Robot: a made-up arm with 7 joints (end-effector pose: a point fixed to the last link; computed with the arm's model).
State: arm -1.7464 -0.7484 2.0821 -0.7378 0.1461 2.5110 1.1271
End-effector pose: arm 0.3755 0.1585 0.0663 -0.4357 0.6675 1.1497
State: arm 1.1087 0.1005 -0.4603 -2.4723 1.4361 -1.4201 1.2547
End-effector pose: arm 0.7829 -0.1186 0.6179 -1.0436 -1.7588 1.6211
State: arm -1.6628 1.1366 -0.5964 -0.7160 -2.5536 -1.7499 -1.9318
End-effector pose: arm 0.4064 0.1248 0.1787 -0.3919 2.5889 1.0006
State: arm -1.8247 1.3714 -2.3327 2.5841 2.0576 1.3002 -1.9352
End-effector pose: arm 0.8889 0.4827 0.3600 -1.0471 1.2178 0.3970
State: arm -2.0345 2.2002 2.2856 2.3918 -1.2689 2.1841 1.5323
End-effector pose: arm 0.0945 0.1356 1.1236 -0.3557 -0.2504 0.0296
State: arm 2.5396 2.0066 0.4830 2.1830 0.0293 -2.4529 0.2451
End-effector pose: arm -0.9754 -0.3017 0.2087 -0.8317 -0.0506 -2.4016
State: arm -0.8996 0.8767 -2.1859 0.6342 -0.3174 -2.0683 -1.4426
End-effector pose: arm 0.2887 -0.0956 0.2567 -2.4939 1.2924 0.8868
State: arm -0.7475 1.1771 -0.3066 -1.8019 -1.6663 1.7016 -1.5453
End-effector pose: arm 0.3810 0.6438 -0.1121 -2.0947 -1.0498 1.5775
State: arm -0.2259 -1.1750 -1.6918 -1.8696 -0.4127 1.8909 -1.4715
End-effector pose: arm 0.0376 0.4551 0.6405 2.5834 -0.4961 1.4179
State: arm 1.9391 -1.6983 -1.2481 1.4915 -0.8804 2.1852 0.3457
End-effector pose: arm -0.2812 -0.1556 0.8503 -1.2214 0.1010 -0.9611
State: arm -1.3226 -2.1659 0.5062 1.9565 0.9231 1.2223 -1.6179
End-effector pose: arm 0.4814 -0.3529 0.4142 0.2193 -0.0183 1.0023
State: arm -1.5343 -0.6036 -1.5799 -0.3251 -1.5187 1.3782 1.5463
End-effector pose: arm -0.2579 -0.2176 0.3039 -0.2727 -1.2581 -0.6440
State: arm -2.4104 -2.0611 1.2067 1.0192 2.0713 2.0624 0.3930
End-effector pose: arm 0.0384 -0.0277 0.7504 2.5731 1.6121 -0.1669
